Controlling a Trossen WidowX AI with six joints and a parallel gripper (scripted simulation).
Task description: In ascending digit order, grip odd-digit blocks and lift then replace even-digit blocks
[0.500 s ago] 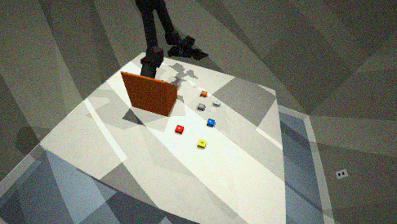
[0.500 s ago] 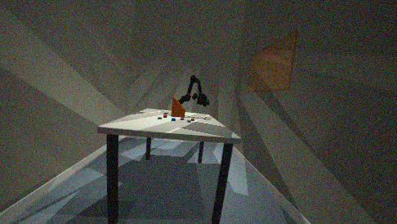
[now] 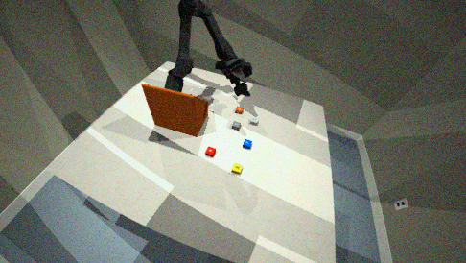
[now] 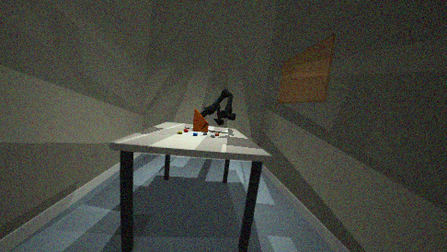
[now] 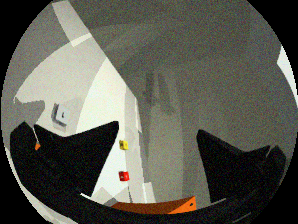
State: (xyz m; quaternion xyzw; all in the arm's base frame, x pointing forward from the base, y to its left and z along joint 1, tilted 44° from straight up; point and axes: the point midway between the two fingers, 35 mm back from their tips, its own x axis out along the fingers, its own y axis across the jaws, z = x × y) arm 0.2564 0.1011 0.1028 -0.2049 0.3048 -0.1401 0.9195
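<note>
Now: the white block 180 mm below my gripper tip, 60 mm ahead of it and 20 mm to the left of it. Also, from my gripper tip: blue block (180 mm below, 120 mm to the right, 70 mm ahead); orange block (180 mm below, 60 mm to the left, 30 mm behind); grey block (180 mm below, 50 mm to the right, 10 mm behind).
</note>
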